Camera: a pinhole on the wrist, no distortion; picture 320 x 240 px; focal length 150.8 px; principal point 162.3 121.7 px. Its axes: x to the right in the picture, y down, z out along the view. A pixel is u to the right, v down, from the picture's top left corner.
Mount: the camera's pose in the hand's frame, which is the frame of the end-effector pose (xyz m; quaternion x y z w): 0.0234 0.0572 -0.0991 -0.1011 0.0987 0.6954 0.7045
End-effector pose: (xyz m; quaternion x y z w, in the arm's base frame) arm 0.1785 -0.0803 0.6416 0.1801 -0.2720 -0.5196 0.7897
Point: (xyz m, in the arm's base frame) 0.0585 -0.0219 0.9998
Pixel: 146 130
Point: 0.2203 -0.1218 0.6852
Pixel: 89 62
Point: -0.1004 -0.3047 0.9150
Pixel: 46 61
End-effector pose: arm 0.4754 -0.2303 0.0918 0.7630 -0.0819 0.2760 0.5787
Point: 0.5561 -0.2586 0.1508
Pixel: 76 38
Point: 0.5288 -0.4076 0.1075
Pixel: 111 124
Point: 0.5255 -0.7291 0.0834
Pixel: 138 143
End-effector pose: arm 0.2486 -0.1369 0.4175 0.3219 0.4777 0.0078 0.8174
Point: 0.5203 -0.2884 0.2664
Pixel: 19 14
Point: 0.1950 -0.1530 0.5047
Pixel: outside the picture
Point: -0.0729 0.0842 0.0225
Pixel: behind the camera
